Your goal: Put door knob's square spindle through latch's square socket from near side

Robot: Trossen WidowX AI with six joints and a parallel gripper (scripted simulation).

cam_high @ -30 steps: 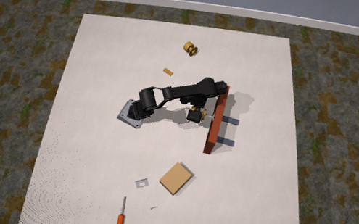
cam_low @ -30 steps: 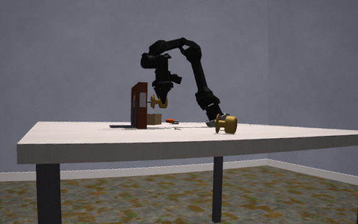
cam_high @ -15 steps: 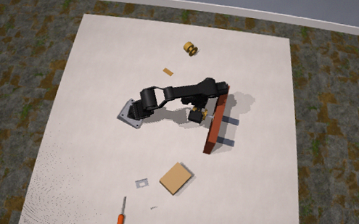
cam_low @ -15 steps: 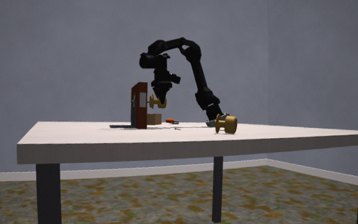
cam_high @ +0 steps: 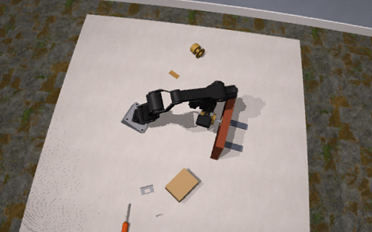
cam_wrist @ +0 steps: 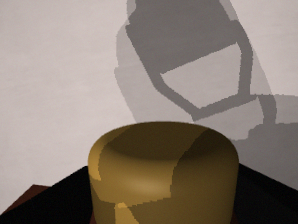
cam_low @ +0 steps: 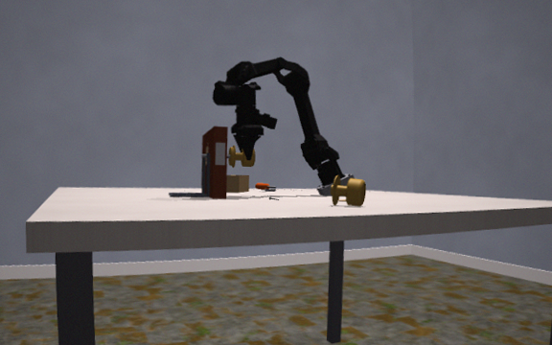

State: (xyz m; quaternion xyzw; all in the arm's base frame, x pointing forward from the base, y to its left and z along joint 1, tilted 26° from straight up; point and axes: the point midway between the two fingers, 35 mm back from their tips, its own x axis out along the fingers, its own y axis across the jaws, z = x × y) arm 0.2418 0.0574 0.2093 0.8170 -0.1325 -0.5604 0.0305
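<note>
My hand is 100 mm short of the grey latch socket, 20 mm to the left of it and 30 mm above it. Round my hand: red-brown wooden door slab 100 mm ahead, 20 mm to the right, 40 mm below; then grey latch plate 120 mm ahead, 130 mm to the left, 30 mm below; then tan cardboard box 60 mm behind, 320 mm to the right, 110 mm below.
</note>
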